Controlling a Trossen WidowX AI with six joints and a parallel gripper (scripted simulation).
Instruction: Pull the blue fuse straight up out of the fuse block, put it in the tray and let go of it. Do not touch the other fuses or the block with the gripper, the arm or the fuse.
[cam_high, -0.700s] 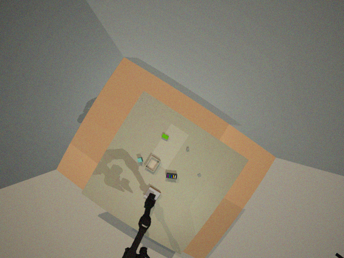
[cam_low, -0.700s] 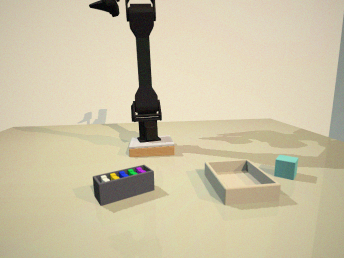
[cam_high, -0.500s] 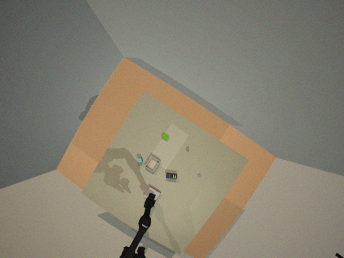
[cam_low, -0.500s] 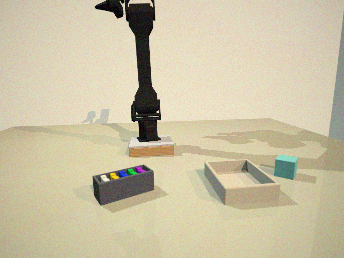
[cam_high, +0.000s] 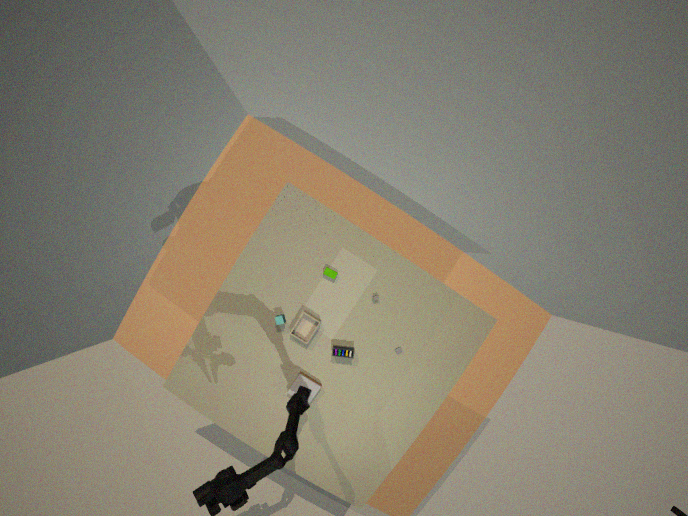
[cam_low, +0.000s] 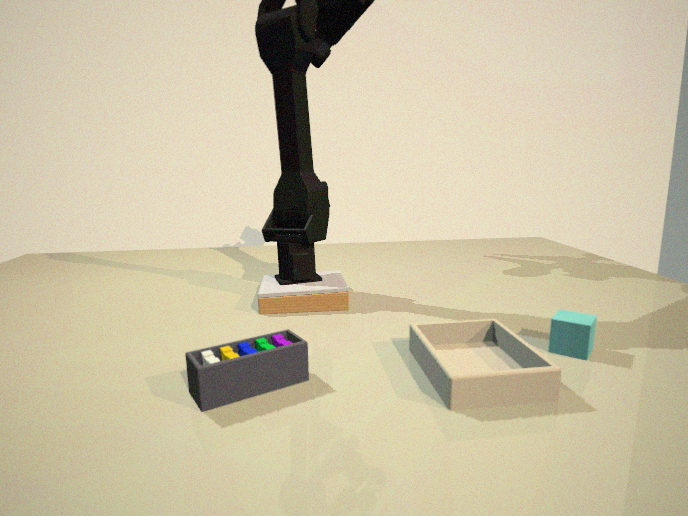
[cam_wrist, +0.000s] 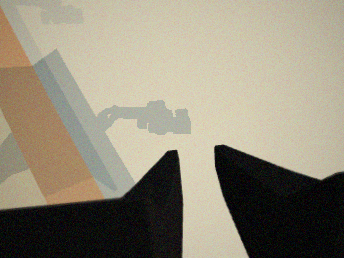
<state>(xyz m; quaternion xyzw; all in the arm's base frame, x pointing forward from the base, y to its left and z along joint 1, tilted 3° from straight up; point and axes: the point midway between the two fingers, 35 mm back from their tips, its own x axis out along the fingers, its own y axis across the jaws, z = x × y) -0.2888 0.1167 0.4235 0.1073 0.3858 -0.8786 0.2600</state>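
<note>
My gripper tip is 61 cm short of the blue fuse, 20 cm to the left of it and 40 cm above it. The rest, counted from my gripper tip: green block 95 cm ahead, 1 cm to the left, 42 cm below; teal cube 64 cm ahead, 15 cm to the left, 41 cm below; beige tray 65 cm ahead, 2 cm to the left, 42 cm below.
</note>
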